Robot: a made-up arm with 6 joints. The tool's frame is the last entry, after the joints. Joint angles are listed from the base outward. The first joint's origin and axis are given. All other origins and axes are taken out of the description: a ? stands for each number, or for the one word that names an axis. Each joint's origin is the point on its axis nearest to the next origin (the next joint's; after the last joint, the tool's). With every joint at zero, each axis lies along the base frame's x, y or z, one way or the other. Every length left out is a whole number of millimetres.
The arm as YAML. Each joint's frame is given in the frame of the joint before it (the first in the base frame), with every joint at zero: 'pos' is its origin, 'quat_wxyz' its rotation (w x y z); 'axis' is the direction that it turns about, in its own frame. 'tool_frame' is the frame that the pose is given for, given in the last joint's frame.
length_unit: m
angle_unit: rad
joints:
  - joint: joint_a
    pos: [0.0, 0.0, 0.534]
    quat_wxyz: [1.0, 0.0, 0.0, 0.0]
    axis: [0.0, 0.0, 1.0]
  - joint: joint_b
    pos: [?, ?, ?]
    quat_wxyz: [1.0, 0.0, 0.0, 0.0]
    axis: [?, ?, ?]
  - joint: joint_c
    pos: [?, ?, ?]
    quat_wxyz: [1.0, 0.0, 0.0, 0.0]
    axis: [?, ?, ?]
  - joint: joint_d
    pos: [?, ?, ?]
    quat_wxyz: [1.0, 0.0, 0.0, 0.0]
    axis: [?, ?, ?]
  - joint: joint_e
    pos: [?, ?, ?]
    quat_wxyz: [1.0, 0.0, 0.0, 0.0]
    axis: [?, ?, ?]
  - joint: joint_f
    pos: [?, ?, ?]
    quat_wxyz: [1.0, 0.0, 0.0, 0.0]
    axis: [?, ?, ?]
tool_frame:
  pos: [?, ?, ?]
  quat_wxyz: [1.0, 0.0, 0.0, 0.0]
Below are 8 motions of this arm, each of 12 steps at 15 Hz.
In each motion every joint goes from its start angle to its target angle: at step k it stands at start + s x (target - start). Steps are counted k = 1, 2, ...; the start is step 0. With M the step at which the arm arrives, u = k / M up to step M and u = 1 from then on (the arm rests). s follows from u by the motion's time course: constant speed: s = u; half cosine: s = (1 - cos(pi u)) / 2; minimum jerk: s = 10 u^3 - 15 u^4 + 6 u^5.
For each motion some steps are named. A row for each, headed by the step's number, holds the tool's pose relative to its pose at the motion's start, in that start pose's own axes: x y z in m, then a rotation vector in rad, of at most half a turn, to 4 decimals.
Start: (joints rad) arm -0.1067 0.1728 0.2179 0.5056 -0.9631 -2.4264
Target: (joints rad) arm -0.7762 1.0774 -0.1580 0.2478 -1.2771 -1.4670
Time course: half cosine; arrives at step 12
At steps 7, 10, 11, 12:
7: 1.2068 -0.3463 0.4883 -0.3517 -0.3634 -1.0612
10: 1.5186 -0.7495 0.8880 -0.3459 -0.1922 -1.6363
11: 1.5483 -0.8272 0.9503 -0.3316 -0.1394 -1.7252
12: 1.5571 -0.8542 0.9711 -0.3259 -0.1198 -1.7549

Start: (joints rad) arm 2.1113 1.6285 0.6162 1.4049 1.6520 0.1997
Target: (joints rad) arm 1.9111 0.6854 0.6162 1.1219 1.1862 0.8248
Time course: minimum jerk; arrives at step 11
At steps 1, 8, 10, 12:
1: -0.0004 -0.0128 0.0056 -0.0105 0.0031 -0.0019
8: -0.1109 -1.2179 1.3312 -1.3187 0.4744 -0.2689
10: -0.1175 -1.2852 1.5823 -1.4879 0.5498 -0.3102
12: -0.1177 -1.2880 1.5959 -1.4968 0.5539 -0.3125

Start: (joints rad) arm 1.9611 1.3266 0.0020 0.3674 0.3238 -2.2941
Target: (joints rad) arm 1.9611 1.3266 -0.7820 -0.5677 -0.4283 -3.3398
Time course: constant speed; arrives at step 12
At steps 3, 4, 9, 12:
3: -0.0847 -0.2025 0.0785 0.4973 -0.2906 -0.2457
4: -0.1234 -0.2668 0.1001 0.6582 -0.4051 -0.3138
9: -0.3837 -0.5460 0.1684 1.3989 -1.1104 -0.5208
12: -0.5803 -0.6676 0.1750 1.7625 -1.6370 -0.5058

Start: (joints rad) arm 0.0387 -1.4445 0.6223 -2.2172 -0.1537 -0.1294
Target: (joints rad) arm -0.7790 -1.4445 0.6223 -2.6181 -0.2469 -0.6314
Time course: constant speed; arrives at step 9
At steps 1, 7, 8, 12:
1: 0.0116 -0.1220 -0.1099 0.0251 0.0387 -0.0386
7: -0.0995 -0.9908 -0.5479 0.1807 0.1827 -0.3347
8: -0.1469 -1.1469 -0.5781 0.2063 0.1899 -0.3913
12: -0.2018 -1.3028 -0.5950 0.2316 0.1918 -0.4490

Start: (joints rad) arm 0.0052 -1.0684 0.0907 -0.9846 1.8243 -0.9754
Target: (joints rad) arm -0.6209 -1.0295 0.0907 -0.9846 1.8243 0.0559
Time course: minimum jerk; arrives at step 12
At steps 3, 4, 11, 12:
3: -0.0374 0.0185 -0.0164 -0.1090 0.0376 0.0529
4: -0.0770 0.0353 -0.0315 -0.2210 0.0701 0.1117
11: -0.3876 0.0873 -0.0888 -1.0189 0.0926 0.6459
12: -0.3896 0.0872 -0.0888 -1.0238 0.0913 0.6497

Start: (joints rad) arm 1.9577 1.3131 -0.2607 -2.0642 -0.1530 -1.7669
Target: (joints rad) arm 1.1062 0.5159 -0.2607 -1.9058 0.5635 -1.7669
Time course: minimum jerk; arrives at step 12
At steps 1, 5, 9, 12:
1: -0.0053 0.0015 -0.0055 0.0029 0.0043 0.0009
5: -0.3954 0.1933 -0.3125 0.2313 0.2953 0.1027
9: -1.0761 0.7174 -0.4203 0.7183 0.7212 0.4302
12: -1.1991 0.8153 -0.3788 0.8246 0.7893 0.5123

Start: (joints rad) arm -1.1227 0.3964 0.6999 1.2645 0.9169 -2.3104
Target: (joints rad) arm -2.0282 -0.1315 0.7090 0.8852 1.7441 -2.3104
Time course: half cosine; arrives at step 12
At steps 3, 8, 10, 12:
3: -0.1738 0.1425 0.1353 -0.0894 -0.0348 0.0707
8: -0.6678 0.9097 0.2491 -0.5875 0.0464 0.2714
10: -0.7068 1.1413 0.1621 -0.7493 0.1495 0.2895
12: -0.7062 1.2194 0.1199 -0.8062 0.1964 0.2903

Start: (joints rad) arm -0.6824 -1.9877 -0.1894 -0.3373 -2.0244 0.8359
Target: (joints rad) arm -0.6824 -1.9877 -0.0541 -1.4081 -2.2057 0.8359
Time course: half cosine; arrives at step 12
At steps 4, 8, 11, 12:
4: 0.0062 0.0071 0.0163 -0.1364 -0.1613 0.1658
8: 0.0073 0.0443 0.0691 -0.4606 -0.4556 0.4811
11: -0.0005 0.0730 0.0987 -0.6334 -0.5795 0.6192
12: -0.0014 0.0754 0.1008 -0.6465 -0.5882 0.6290

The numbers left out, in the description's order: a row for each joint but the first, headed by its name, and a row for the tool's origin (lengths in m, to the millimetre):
joint_b: xyz 0.0 0.0 0.0, axis 0.0 1.0 0.0
joint_c: xyz 0.0 0.0 1.387, axis 0.0 -1.0 0.0
joint_d: xyz 1.014 0.0 0.0, axis -1.0 0.0 0.0
joint_e: xyz 0.0 -0.153 0.0, axis 0.0 -1.0 0.0
joint_f: xyz 0.0 0.0 0.0, axis -1.0 0.0 0.0
tool: xyz 0.0 0.0 0.0

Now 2 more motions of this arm.
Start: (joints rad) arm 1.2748 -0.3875 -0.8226 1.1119 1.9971 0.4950
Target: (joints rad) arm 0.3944 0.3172 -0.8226 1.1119 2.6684 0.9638
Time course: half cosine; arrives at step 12
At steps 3, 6, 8, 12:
3: -0.1030 0.0109 -0.0649 -0.0590 0.0796 -0.0378
6: -0.4203 0.0170 -0.1245 -0.2498 0.2873 -0.1559
8: -0.6698 0.0170 -0.0679 -0.4329 0.4446 -0.2522
12: -0.9064 0.0292 0.0713 -0.6589 0.6065 -0.3495

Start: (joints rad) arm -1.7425 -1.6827 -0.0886 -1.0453 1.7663 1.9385
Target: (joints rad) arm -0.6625 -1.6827 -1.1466 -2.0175 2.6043 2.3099
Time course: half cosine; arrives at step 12
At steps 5, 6, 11, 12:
5: 0.0365 0.0757 -0.5634 -0.7166 0.5753 0.1649
6: 0.0045 0.0434 -0.7293 -1.0056 0.7113 0.2425
11: -0.1261 -0.2613 -1.1625 -2.1637 0.7306 0.6142
12: -0.1284 -0.2752 -1.1736 -2.2034 0.7131 0.6283

